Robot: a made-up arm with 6 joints. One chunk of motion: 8 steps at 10 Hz.
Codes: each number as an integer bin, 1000 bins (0 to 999) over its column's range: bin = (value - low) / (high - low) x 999, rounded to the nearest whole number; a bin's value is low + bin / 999 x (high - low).
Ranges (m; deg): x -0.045..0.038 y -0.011..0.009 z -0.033..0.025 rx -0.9..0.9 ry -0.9..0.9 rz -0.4..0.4
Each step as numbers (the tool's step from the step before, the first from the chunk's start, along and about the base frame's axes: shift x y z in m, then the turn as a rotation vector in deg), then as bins.
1 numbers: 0.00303 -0.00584 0.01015 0.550 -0.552 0.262
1 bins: 578 258 743 805 193 827
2 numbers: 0.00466 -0.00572 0.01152 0.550 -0.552 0.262
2 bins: 598 264 767 805 193 827
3 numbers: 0.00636 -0.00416 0.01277 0.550 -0.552 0.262
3 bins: 618 342 788 805 193 827
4 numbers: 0.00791 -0.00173 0.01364 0.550 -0.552 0.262
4 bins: 637 463 803 805 193 827
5 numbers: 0.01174 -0.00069 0.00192 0.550 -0.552 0.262
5 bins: 683 515 601 805 193 827
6 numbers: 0.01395 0.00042 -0.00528 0.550 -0.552 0.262
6 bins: 710 570 477 805 193 827
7 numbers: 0.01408 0.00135 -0.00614 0.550 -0.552 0.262
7 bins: 711 617 463 805 193 827
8 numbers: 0.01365 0.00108 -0.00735 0.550 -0.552 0.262
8 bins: 706 603 442 805 193 827
